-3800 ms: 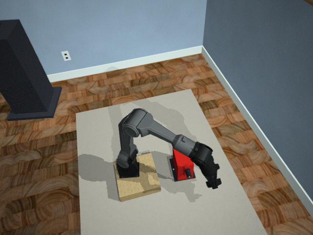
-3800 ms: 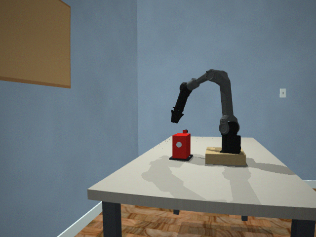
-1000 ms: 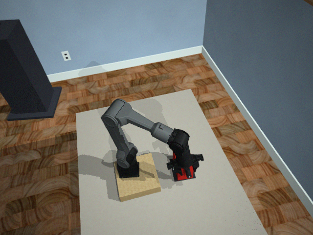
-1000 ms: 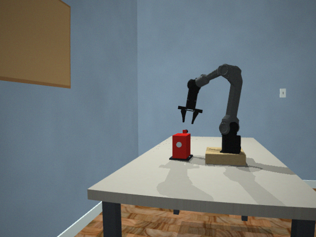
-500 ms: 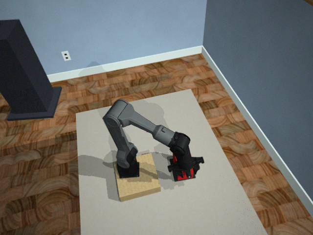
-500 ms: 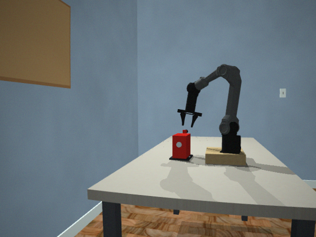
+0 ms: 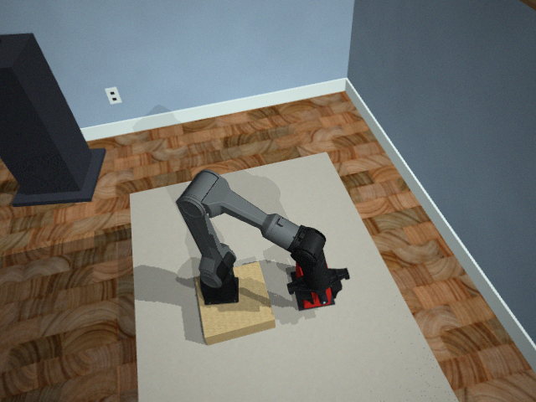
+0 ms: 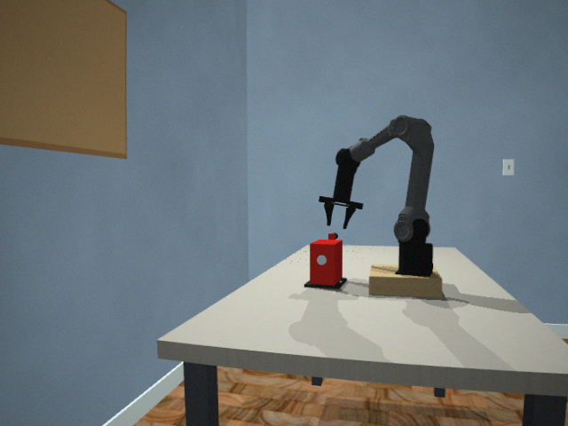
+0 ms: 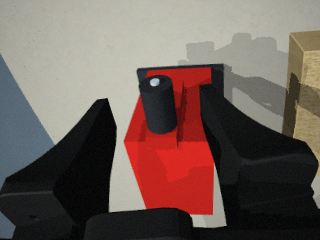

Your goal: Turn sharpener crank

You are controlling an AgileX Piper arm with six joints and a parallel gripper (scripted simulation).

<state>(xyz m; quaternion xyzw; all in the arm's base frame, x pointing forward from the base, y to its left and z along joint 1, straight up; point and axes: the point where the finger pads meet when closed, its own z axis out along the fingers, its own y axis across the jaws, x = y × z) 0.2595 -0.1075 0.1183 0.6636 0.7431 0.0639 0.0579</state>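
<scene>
Now: hand 30 mm above the dark crank knob and 20 mm to the right of it. From my hand the other things lie so: sharpener crank (40 mm below, 30 mm to the left).
</scene>
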